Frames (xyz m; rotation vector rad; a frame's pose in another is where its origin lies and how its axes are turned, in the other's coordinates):
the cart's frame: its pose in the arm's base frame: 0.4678 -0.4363 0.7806 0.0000 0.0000 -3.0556
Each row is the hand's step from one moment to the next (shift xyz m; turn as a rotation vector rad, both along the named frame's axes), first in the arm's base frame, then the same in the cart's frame.
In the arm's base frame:
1: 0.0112 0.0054 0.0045 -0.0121 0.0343 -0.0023
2: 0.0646 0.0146 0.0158 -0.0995 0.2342 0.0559
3: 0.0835 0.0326 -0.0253 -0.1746 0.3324 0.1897
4: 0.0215 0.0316 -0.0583 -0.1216 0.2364 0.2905
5: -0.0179 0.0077 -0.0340 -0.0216 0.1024 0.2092
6: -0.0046 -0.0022 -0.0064 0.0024 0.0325 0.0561
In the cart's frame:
1: -0.0116 -0.0044 0.0045 0.0091 -0.0352 -0.0023
2: -0.0656 -0.0090 0.0158 0.0790 -0.2419 0.0559
3: -0.0860 -0.0253 -0.0253 0.1454 -0.3462 0.1897
4: -0.0241 -0.0296 -0.0583 0.1008 -0.2460 0.2905
5: 0.0172 -0.0092 -0.0340 0.0127 -0.1039 0.2092
6: 0.0048 0.0018 -0.0064 -0.0052 -0.0322 0.0561

